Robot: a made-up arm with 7 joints.
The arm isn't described. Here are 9 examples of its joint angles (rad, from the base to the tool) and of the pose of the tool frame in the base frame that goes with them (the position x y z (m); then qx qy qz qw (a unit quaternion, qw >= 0)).
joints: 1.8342 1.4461 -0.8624 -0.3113 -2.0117 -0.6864 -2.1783
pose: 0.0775 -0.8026 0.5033 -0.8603 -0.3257 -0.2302 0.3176
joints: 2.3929 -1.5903 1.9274 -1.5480 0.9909 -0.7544 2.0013
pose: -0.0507 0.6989 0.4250 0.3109 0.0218 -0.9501 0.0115
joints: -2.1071 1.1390 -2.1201 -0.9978 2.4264 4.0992 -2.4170
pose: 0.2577 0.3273 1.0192 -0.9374 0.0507 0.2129 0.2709
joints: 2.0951 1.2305 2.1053 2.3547 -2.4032 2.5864 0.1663
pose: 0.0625 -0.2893 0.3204 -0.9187 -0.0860 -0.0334 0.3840
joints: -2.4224 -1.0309 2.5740 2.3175 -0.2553 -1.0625 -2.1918
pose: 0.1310 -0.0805 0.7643 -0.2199 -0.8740 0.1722 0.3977
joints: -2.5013 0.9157 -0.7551 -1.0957 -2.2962 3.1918 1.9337
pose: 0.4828 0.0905 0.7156 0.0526 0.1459 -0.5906 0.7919
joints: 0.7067 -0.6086 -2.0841 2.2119 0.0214 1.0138 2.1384
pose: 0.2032 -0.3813 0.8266 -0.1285 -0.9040 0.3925 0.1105
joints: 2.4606 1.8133 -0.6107 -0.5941 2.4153 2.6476 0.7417
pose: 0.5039 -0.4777 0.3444 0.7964 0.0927 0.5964 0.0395
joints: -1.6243 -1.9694 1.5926 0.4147 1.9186 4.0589 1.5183
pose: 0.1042 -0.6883 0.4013 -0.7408 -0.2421 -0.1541 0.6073
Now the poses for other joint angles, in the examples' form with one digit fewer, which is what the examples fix.
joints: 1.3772 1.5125 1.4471 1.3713 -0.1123 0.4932 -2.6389
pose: -0.496 -0.451 0.653 -0.658 0.033 0.382 0.648
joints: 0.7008 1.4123 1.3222 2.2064 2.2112 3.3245 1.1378
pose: -0.254 0.031 0.496 0.022 0.459 -0.195 0.866
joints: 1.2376 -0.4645 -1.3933 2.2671 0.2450 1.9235 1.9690
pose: 0.441 -0.046 0.715 -0.411 0.710 -0.463 0.336
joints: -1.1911 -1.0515 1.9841 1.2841 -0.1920 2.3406 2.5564
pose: 0.393 -0.339 0.910 0.264 0.279 0.152 0.911
